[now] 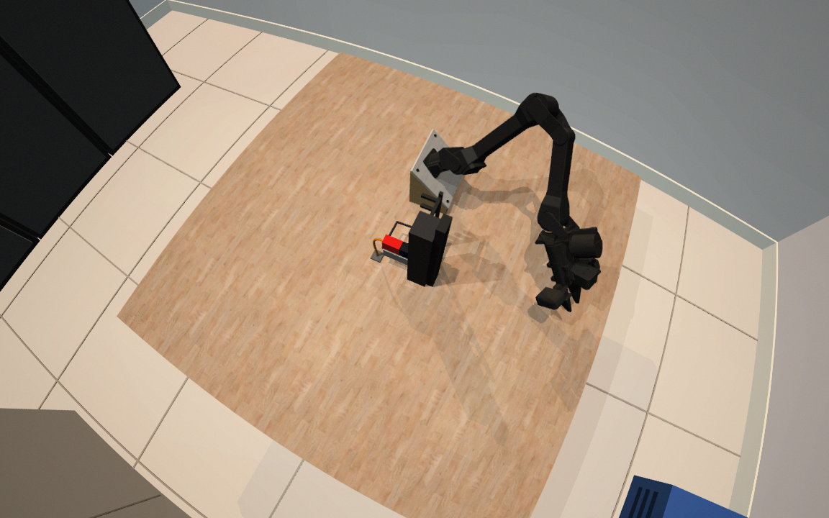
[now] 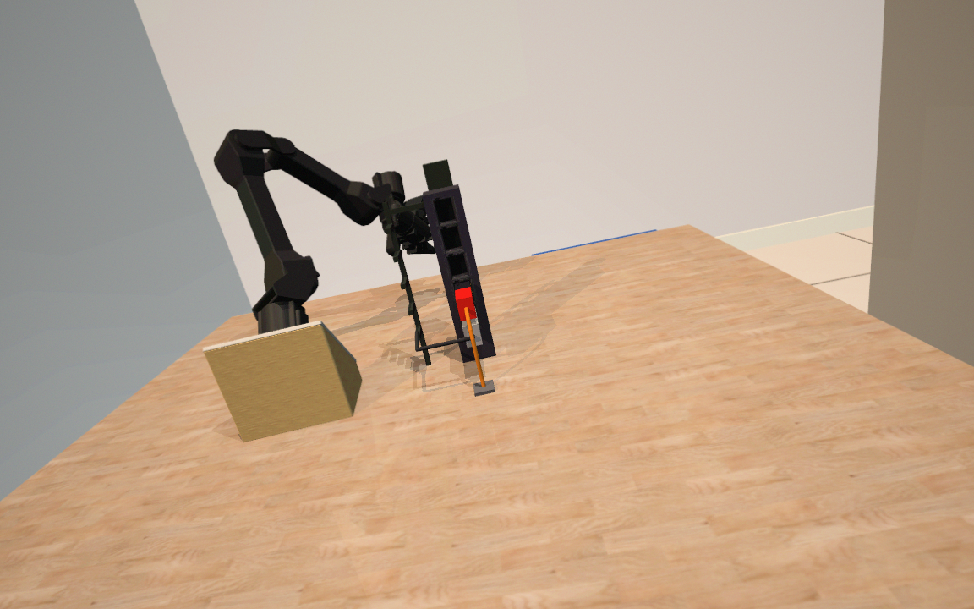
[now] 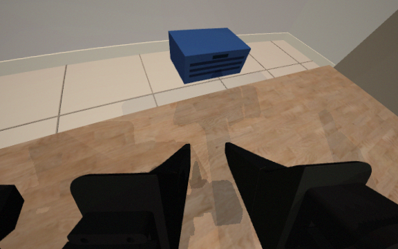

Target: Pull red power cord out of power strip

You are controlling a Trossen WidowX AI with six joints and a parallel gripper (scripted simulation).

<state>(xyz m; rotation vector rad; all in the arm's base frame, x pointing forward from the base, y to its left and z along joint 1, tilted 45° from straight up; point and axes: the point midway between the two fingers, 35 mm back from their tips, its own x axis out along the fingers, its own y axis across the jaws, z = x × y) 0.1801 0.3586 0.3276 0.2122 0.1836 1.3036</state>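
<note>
My gripper tip is 8 cm short of the red plug, 46 cm to the left of it and 3 cm below it. Round my gripper tip: grey anchor: 9 cm ahead, 53 cm to the right, 10 cm below.
</note>
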